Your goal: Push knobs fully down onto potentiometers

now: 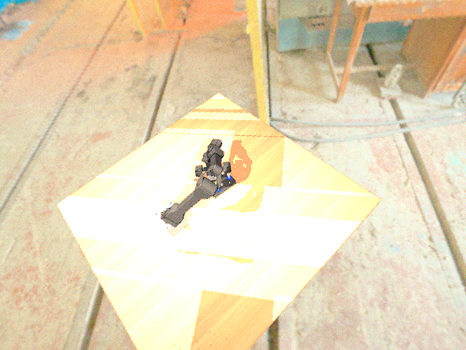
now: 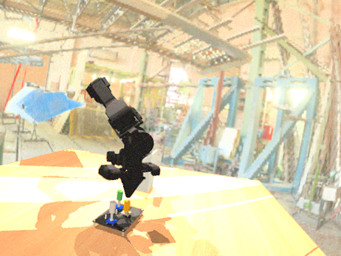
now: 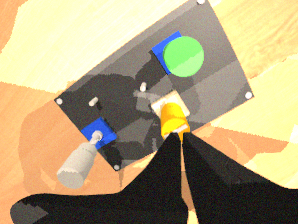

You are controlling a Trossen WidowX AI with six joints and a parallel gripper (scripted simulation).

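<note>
Now: gripper tip 2 cm above the orange knob.
</note>
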